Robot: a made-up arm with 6 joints.
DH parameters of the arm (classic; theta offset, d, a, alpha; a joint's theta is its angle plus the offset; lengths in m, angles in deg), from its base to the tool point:
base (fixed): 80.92 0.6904 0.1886 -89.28
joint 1: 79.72 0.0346 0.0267 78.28
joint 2: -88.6 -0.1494 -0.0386 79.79
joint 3: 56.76 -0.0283 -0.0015 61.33
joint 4: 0 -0.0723 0.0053 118.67
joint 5: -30.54 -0.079 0.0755 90
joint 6: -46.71 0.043 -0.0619 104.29
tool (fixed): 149.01 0.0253 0 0
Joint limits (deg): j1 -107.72..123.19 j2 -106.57..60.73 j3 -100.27..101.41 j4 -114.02..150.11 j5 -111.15..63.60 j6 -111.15..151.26
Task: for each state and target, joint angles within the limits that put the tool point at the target. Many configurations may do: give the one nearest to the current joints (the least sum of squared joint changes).
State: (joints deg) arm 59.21 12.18 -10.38 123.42 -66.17 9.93
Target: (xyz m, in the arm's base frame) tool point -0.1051 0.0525 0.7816
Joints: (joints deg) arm 66.78 37.27 -17.46 145.35 -76.46 -13.15
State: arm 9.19 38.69 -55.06 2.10 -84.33 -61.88
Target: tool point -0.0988 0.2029 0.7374
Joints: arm 33.27 60.73 -52.49 -13.15 -80.79 -96.83
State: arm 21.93 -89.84 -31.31 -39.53 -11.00 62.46
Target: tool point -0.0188 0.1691 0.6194
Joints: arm 7.94 -94.03 -18.27 -35.03 -11.36 64.93
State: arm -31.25 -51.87 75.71 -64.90 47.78 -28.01
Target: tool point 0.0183 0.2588 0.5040
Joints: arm -46.21 -50.07 44.40 -56.96 57.44 -13.60
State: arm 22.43 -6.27 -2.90 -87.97 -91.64 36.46
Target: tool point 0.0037 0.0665 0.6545
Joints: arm 27.88 1.25 -20.01 -114.02 -109.57 28.92
